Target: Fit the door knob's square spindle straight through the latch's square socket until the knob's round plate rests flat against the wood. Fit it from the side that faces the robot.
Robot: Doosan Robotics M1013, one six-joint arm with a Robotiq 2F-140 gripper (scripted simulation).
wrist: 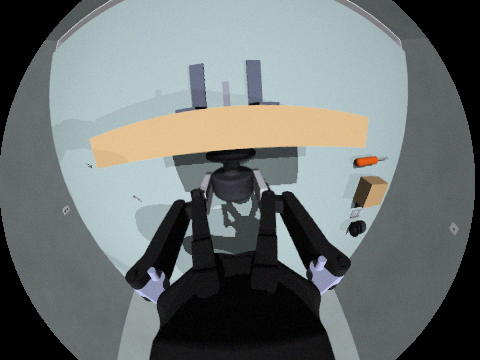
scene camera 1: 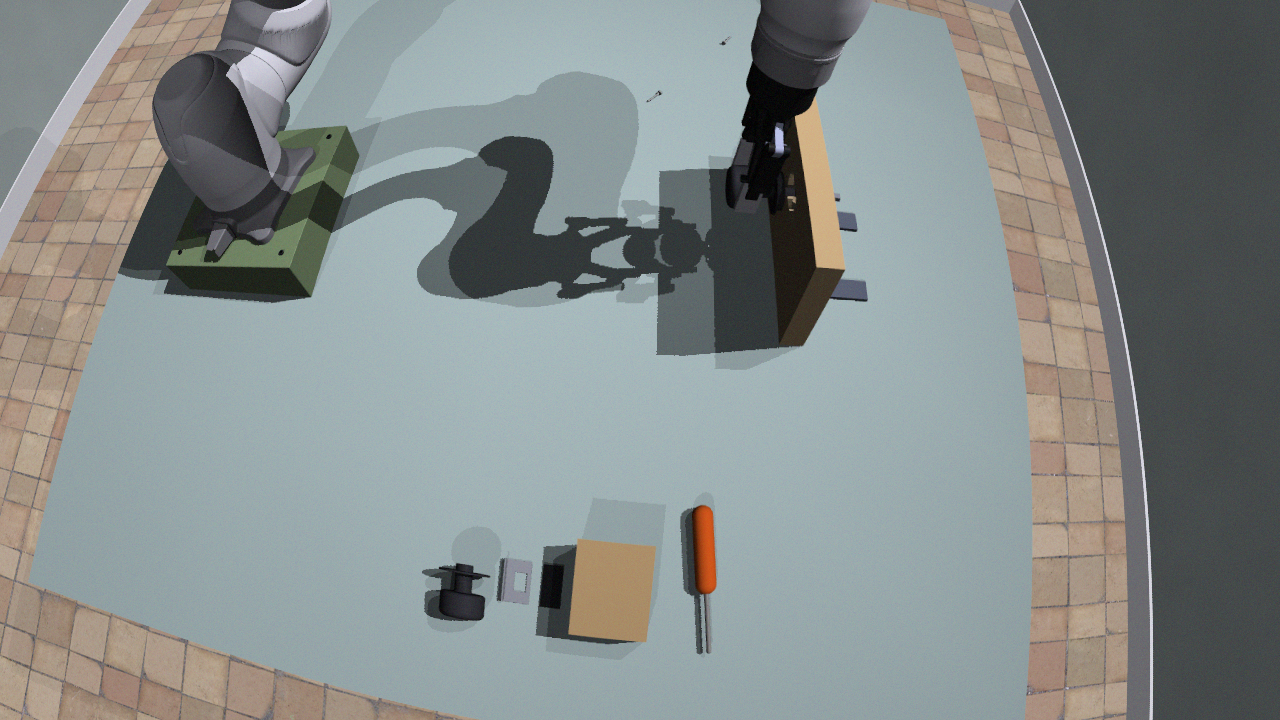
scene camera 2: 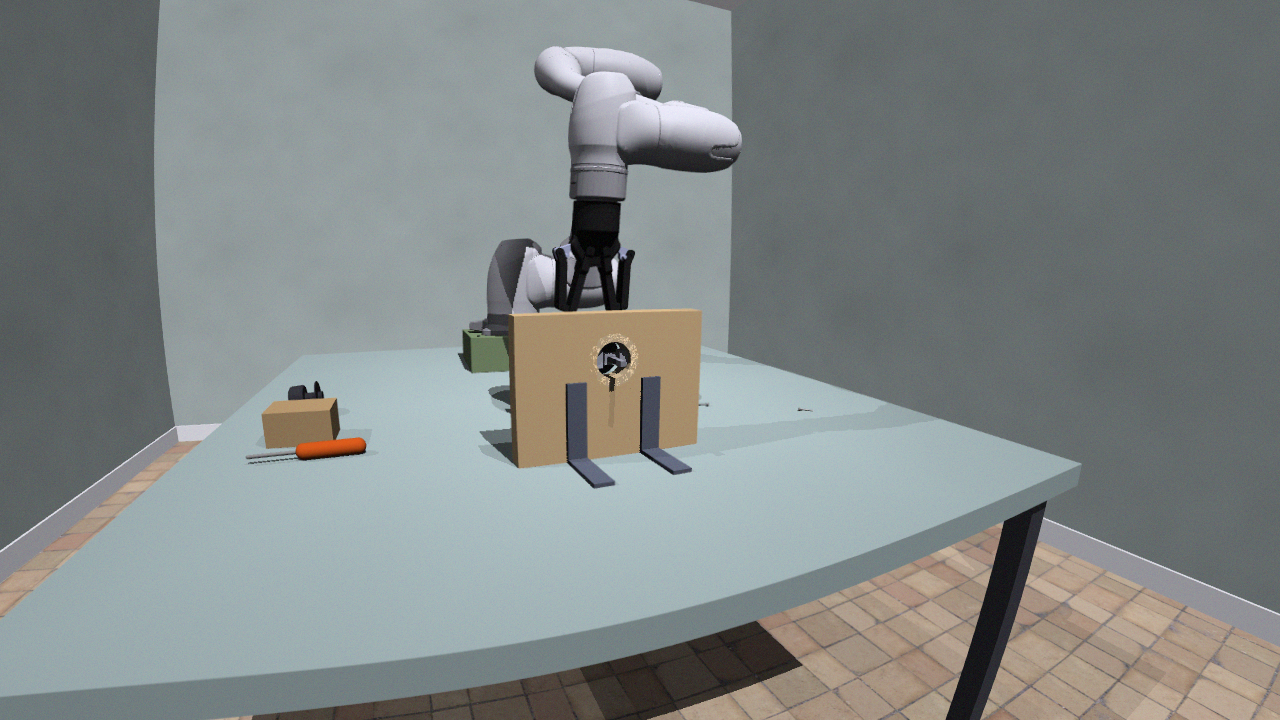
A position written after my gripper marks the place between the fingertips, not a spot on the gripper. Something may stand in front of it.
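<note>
There's an orange-handled screwdriver [scene camera 1: 702, 516] [scene camera 2: 322, 449] here, and a wooden block [scene camera 1: 612, 586] [scene camera 2: 288, 423] [wrist: 370, 191] too. I can also see an upright wood panel [scene camera 1: 808, 259], and my gripper [scene camera 1: 742, 189] [wrist: 232, 178] is visible as well.
</note>
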